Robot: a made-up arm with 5 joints.
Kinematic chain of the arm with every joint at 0, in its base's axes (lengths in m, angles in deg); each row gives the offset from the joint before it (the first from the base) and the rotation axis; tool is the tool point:
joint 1: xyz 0 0 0.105 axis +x
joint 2: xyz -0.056 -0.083 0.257 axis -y
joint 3: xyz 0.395 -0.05 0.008 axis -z
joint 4: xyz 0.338 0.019 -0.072 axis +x
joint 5: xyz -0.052 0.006 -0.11 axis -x
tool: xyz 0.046 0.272 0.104
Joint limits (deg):
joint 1: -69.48..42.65
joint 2: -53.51..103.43
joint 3: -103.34..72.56
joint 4: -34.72..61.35
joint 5: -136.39..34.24
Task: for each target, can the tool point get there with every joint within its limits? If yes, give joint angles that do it. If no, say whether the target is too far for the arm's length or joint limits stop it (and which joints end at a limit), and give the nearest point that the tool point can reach.
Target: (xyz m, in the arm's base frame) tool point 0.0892 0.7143 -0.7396
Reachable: no: joint limits stop it (at a limit: joint 1, joint 2, joint 5) | nearest point 0.1218 0.3252 -0.3824 | short by 0.529 m
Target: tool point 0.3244 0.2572 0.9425
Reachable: yes | joints -39.45 45.39 32.56 34.79 -57.04
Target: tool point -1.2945 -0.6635 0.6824
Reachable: no: too far | nearest point -0.4052 -0.7196 0.7312 | short by 0.892 m
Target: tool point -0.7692 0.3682 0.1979
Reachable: no: joint limits stop it (at a limit: joint 2, joint 4) | nearest point -0.2863 0.4682 0.2231 | short by 0.494 m
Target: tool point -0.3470 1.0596 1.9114
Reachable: no: too far | nearest point -0.1745 0.5817 1.0966 | short by 0.960 m
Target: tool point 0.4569 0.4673 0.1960
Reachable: yes | joints -58.11 7.52 -61.83 -17.88 -81.00
